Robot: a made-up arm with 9 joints. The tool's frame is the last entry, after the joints. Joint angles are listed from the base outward. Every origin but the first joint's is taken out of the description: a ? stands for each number. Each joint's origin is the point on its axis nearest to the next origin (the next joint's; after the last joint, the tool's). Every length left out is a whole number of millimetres.
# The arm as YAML. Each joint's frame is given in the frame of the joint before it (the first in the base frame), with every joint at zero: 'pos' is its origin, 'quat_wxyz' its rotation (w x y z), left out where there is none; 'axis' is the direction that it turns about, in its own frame. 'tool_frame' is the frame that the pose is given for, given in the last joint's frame.
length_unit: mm
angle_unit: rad
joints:
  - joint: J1
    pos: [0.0, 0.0, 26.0]
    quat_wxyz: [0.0, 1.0, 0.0, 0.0]
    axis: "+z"
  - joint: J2
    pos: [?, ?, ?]
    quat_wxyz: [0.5, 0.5, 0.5, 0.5]
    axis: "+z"
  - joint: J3
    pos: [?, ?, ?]
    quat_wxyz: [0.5, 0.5, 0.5, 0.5]
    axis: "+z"
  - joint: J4
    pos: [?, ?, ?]
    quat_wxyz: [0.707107, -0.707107, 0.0, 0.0]
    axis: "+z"
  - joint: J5
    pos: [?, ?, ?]
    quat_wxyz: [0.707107, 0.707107, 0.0, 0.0]
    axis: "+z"
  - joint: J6
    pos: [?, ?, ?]
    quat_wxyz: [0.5, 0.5, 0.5, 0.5]
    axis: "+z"
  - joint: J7
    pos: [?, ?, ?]
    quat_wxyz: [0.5, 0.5, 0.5, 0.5]
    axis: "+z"
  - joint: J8
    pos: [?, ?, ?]
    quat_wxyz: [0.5, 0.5, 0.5, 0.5]
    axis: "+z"
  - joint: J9
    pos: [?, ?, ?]
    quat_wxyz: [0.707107, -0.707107, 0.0, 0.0]
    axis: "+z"
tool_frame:
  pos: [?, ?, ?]
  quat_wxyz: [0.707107, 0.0, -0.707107, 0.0]
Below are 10 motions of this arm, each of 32 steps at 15 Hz.
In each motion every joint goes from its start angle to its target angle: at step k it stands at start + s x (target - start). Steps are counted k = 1, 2, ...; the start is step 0. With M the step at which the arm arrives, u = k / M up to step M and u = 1 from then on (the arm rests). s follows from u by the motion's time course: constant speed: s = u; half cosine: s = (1 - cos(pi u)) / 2; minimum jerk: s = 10 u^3 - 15 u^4 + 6 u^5.
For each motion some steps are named. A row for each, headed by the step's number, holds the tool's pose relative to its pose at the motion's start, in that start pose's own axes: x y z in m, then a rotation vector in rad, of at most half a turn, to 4 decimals.
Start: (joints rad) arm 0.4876 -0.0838 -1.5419 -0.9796 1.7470 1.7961 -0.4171 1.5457 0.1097
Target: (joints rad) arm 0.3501 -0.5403 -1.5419 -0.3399 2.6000 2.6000 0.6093 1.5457 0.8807
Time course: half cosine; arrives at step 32
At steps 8, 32:
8: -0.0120 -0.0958 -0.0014 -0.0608 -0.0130 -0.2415
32: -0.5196 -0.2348 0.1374 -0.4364 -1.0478 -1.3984

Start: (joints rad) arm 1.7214 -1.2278 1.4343 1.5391 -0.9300 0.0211 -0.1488 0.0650 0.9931
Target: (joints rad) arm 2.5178 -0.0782 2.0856 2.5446 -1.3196 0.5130 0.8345 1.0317 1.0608
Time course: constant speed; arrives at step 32
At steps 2, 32:
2: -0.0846 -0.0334 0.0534 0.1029 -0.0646 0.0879
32: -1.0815 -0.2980 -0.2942 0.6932 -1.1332 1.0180

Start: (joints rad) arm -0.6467 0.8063 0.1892 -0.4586 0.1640 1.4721 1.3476 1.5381 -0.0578
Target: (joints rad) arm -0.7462 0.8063 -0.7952 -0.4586 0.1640 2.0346 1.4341 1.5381 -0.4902
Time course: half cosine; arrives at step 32
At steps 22, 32:
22: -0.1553 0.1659 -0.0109 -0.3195 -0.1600 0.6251
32: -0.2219 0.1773 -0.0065 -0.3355 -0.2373 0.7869

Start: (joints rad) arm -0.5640 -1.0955 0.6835 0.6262 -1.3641 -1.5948 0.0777 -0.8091 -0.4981
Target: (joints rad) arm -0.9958 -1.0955 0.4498 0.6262 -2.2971 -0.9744 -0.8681 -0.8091 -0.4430
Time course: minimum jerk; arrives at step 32
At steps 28, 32:
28: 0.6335 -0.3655 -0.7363 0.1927 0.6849 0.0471
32: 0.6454 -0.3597 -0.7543 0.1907 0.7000 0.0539

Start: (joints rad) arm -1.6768 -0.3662 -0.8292 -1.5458 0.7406 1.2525 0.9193 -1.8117 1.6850
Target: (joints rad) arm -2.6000 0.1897 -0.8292 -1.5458 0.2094 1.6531 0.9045 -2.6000 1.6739
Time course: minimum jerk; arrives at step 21
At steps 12, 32:
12: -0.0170 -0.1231 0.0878 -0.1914 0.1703 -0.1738
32: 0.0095 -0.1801 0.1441 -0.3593 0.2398 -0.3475

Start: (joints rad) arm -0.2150 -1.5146 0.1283 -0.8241 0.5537 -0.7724 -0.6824 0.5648 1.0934
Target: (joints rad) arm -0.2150 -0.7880 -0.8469 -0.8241 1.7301 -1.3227 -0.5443 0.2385 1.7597
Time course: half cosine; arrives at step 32
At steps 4, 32:
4: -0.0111 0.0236 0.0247 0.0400 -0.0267 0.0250
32: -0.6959 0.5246 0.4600 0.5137 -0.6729 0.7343

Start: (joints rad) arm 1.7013 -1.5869 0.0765 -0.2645 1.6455 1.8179 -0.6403 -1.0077 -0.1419
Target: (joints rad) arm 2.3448 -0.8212 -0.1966 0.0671 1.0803 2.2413 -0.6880 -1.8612 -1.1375
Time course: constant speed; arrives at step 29
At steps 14, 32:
14: 0.1578 -0.5055 -0.4544 -0.0222 0.9563 -0.6091
32: -0.5557 -0.6769 -1.0252 0.7027 1.6489 -0.7188

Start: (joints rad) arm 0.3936 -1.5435 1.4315 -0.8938 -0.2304 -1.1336 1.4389 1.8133 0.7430
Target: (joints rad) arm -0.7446 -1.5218 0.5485 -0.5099 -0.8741 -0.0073 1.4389 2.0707 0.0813
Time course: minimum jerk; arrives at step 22
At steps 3, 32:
3: 0.0022 0.0095 0.0027 -0.0161 -0.0315 0.0110
32: 0.0494 0.2875 -0.1075 -1.0390 -1.3851 0.0186

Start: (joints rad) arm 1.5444 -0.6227 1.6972 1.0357 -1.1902 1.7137 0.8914 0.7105 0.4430
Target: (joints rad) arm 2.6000 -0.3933 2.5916 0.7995 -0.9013 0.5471 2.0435 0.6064 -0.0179
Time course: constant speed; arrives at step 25
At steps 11, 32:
11: -0.0056 -0.1193 0.2200 0.5237 -0.0434 -0.1084
32: -0.1322 0.1170 0.2104 0.7992 0.3739 0.1884

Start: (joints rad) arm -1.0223 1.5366 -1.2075 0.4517 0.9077 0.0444 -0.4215 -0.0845 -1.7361
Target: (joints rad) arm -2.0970 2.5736 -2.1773 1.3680 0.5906 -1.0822 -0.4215 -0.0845 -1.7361
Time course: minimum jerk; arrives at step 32
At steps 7, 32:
7: 0.0476 0.0887 0.0322 0.0446 -0.1145 0.1535
32: -0.2591 1.0605 0.1030 1.1757 -0.4609 1.9073

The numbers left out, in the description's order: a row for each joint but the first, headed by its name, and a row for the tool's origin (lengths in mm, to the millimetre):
J2: -58.0 -106.0 0.0
J3: 247.0 -90.0 0.0
J4: 386.0 18.0 0.0
J5: -95.0 14.0 0.0
J6: -377.0 13.0 0.0
J7: 516.0 -54.0 0.0
J8: -82.0 17.0 0.0
J9: -259.0 169.0 0.0
tool: -353.0 -58.0 0.0

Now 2 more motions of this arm.
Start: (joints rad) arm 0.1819 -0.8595 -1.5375 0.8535 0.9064 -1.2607 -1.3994 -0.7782 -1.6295
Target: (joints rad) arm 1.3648 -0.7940 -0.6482 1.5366 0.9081 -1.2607 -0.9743 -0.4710 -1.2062
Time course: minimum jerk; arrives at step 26
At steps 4, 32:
4: 0.0115 -0.0010 -0.0243 0.0478 0.0059 0.0192
32: -0.0466 0.4259 -0.8166 1.3072 0.8838 0.4299

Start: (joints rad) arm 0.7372 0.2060 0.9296 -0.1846 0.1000 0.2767 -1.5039 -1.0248 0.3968
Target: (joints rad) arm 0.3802 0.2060 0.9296 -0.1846 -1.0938 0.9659 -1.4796 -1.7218 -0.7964
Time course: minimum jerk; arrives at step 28
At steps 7, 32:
7: 0.1169 0.1835 -0.0505 -0.2376 0.1415 0.0087
32: 0.3864 0.6819 -1.2574 -2.2442 1.2032 -0.1954

